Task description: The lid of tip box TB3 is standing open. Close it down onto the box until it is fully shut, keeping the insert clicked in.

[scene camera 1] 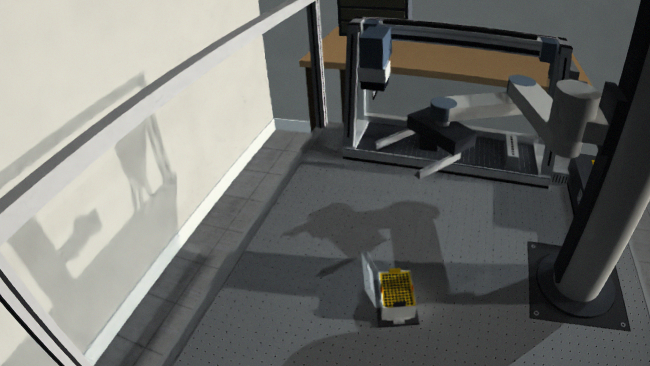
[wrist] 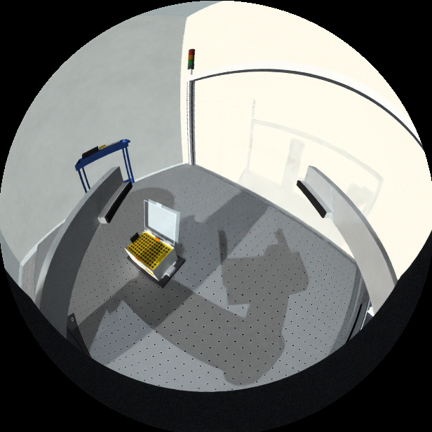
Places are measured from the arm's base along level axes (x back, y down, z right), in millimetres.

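Pixels of known places: gripper, fingertip midpoint: (scene camera 1: 396,159); arm's base, link origin: (scene camera 1: 574,286).
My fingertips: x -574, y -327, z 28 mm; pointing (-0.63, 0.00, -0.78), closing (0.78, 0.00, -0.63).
For each thing: its top centre in the pictures, then the offset to it from my fingertips. "spot": a spot on its surface instead.
- tip box, top centre: (scene camera 1: 397,287) dx +55, dy +248, dz -197 mm
- clear lid, surface spot: (scene camera 1: 369,280) spot: dx -4, dy +169, dz -256 mm
- white head, surface spot: (scene camera 1: 376,50) spot: dx -145, dy -132, dz +436 mm
The tip box (scene camera 1: 398,313) (wrist: 163,268) stands on a dark base plate on the perforated table. Its yellow insert (scene camera 1: 396,287) (wrist: 149,249) sits in the top of the box and looks level. The clear lid (scene camera 1: 369,280) (wrist: 162,220) stands open, roughly upright, hinged along one long side of the box. My gripper (scene camera 1: 397,156) (wrist: 216,168) is open, its two fingers wide apart with no object between them. It hangs high above the table, well away from the box, toward the gantry frame. Any label on the box is too small to read.
A gantry frame (scene camera 1: 447,176) with a blue and white head (scene camera 1: 376,50) stands behind the arm. The thick arm column (scene camera 1: 602,240) rises at the right. A wooden table (scene camera 1: 450,61) is at the back. A blue cart (wrist: 104,153) and a signal lamp (wrist: 191,59) show in the wrist view.
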